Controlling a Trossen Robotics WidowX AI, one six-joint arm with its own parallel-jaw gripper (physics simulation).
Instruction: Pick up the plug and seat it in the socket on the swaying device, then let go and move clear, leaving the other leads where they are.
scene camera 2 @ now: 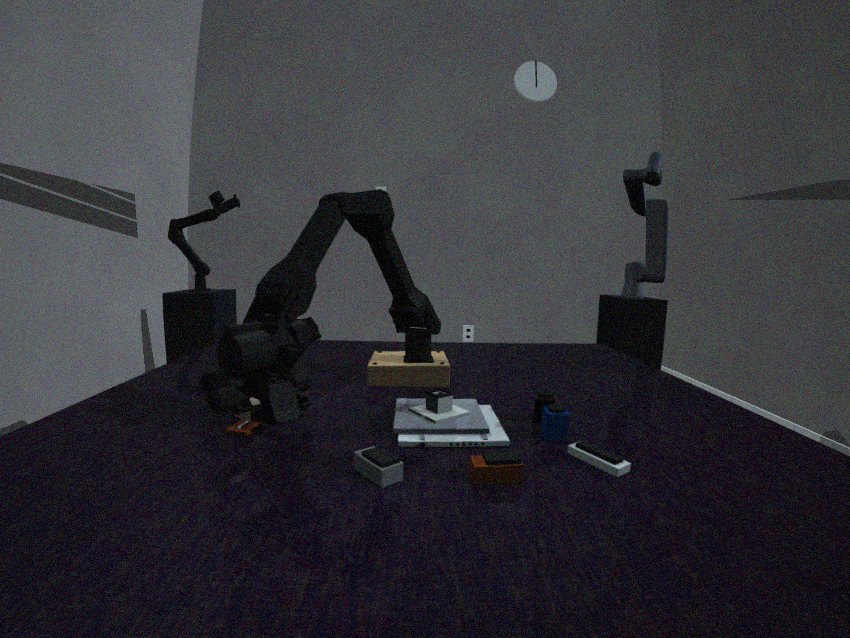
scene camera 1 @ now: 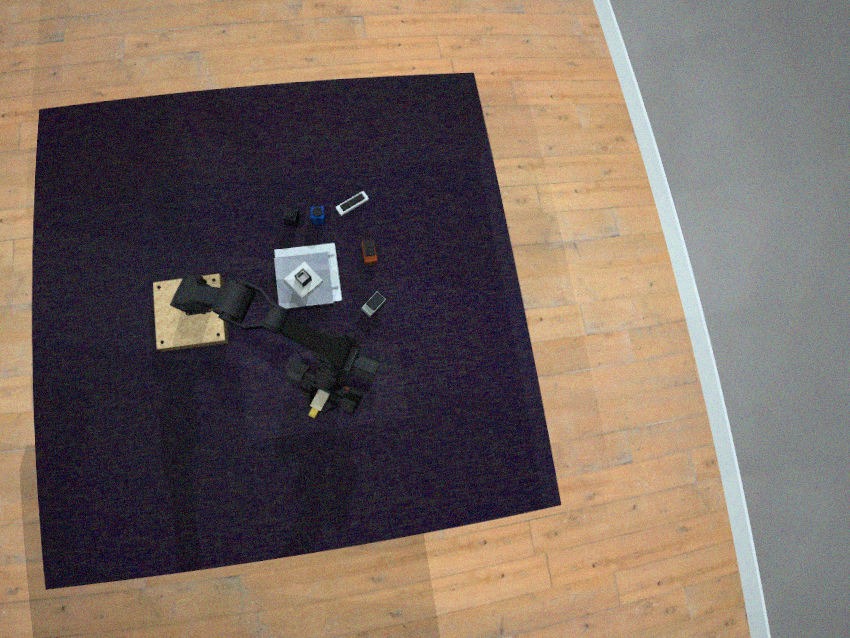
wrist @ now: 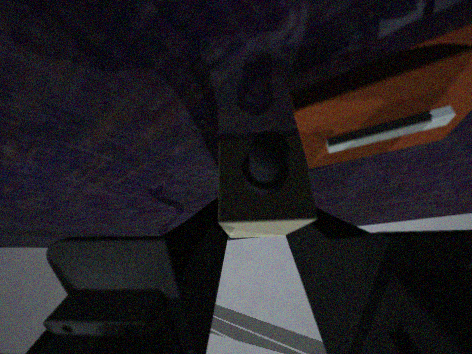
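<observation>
The plug (scene camera 1: 319, 400) (scene camera 2: 254, 403) (wrist: 265, 202) is a cream block with a dark round part on the face seen in the wrist view and a yellow end seen from above. My gripper (scene camera 1: 324, 393) (scene camera 2: 251, 406) (wrist: 254, 198) is shut on it, with a dark finger against each side. The fingers hide part of the plug in both scene views. The device (scene camera 1: 284, 264) (scene camera 2: 405, 423) is a grey plate on a white box. On it a small grey socket block (scene camera 1: 307, 280) (scene camera 2: 440, 403) with a dark opening sits on a white diamond plate.
An orange piece (scene camera 2: 243, 429) (wrist: 370, 117) with a silver strip lies beside the plug. Around the device are a grey block (scene camera 1: 368, 310) (scene camera 2: 378, 471), an orange block (scene camera 1: 370, 258) (scene camera 2: 495, 471), a white strip (scene camera 1: 341, 210) (scene camera 2: 619, 469), a blue block (scene camera 1: 317, 218) (scene camera 2: 555, 426) and a black block (scene camera 1: 291, 217).
</observation>
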